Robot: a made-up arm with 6 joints. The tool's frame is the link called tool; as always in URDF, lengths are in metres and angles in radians.
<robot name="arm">
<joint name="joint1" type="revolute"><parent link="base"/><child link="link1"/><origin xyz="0.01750 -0.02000 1.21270"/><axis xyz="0 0 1"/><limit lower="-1.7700" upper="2.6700" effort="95" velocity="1.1"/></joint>
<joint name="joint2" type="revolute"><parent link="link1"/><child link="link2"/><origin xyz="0.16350 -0.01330 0.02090"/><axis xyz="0 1 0"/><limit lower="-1.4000" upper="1.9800" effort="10" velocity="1"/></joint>
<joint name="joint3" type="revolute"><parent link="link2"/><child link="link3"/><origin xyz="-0.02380 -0.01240 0.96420"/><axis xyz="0 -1 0"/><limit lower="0.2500" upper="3.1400" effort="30" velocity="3"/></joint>
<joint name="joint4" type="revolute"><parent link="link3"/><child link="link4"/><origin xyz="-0.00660 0.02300 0.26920"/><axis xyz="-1 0 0"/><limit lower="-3.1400" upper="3.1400" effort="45" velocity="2.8"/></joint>
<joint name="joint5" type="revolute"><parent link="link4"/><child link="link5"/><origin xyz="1.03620 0.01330 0.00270"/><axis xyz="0 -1 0"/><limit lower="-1.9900" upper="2.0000" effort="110" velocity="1.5"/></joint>
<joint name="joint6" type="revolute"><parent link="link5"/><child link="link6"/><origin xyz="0.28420 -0.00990 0.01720"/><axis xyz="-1 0 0"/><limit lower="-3.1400" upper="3.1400" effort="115" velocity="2.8"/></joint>
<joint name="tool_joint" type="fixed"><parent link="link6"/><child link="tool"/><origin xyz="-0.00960 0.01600 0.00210" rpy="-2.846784 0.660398 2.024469"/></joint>
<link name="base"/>
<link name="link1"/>
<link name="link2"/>
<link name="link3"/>
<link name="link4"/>
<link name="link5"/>
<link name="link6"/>
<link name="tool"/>
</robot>
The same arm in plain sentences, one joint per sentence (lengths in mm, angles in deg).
The arm has six revolute joints in a row. What follows holds with every joint at zero, and every direction is one of the base frame's.
Joint 1 is mounted 17.5 mm along +x and 20 mm along -y and 1212.7 mm along +z from the base frame's origin and turns about +z, from -101.41 to 152.98 deg.
Joint 2 is mounted 163.5 mm along +x and 13.3 mm along -y and 20.9 mm along +z from joint 1 and turns about +y, from -80.21 to 113.45 deg.
Joint 3 is mounted 23.8 mm along -x and 12.4 mm along -y and 964.2 mm along +z from joint 2 and turns about -y, from 14.32 to 179.91 deg.
Joint 4 is mounted 6.6 mm along -x and 23 mm along +y and 269.2 mm along +z from joint 3 and turns about -x, from -179.91 to 179.91 deg.
Joint 5 is mounted 1036.2 mm along +x and 13.3 mm along +y and 2.7 mm along +z from joint 4 and turns about -y, from -114.02 to 114.59 deg.
Joint 6 is mounted 284.2 mm along +x and 9.9 mm along -y and 17.2 mm along +z from joint 5 and turns about -x, from -179.91 to 179.91 deg.
The tool frame, which is the frame that the pose is given for, is mounted 9.6 mm along -x and 16 mm along +y and 2.1 mm along +z from joint 6; its axes are the base frame's turned by roll -163.11, pitch 37.84 and yaw 115.99 deg (as in URDF: about the fixed x, then y, then z).

